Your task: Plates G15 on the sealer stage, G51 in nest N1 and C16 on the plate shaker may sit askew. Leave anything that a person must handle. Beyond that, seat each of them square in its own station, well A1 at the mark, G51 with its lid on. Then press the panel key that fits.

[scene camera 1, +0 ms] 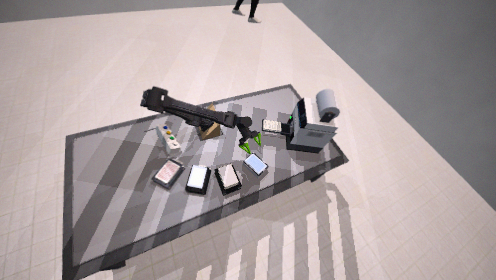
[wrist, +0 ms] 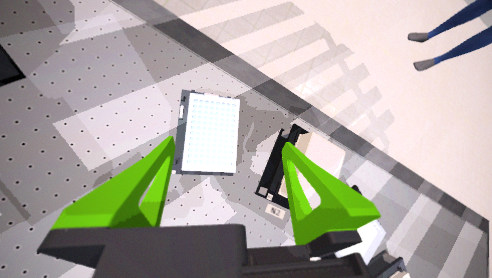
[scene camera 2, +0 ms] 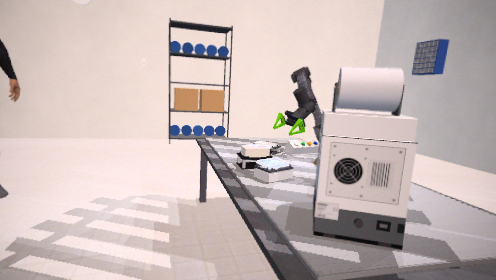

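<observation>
My gripper (scene camera 1: 254,148) (scene camera 2: 288,130) (wrist: 232,144) is open and empty, above the pale blue plate (scene camera 1: 256,164) (scene camera 2: 274,164) (wrist: 212,135) that I take for C16. This plate lies on a low white-based station (scene camera 2: 272,175), with a dark margin along its left and lower edges in the wrist view. A cream, many-welled plate, likely G15 (scene camera 1: 271,125), lies at the sealer (scene camera 1: 312,136) (scene camera 2: 367,172). A white-topped plate (scene camera 1: 198,176), possibly G51, sits in a black nest. Its label and lid are unclear. The panel (scene camera 1: 168,138) (scene camera 2: 296,146) has several coloured keys.
A beige block-like plate (scene camera 1: 229,176) (scene camera 2: 256,150) (wrist: 322,160) sits in the black nest labelled N2, beside the blue plate. A pinkish plate (scene camera 1: 168,172) lies farther left. A brown wedge-shaped object (scene camera 1: 212,131) stands behind. A person's feet (scene camera 1: 254,20) (wrist: 425,64) show away from the table.
</observation>
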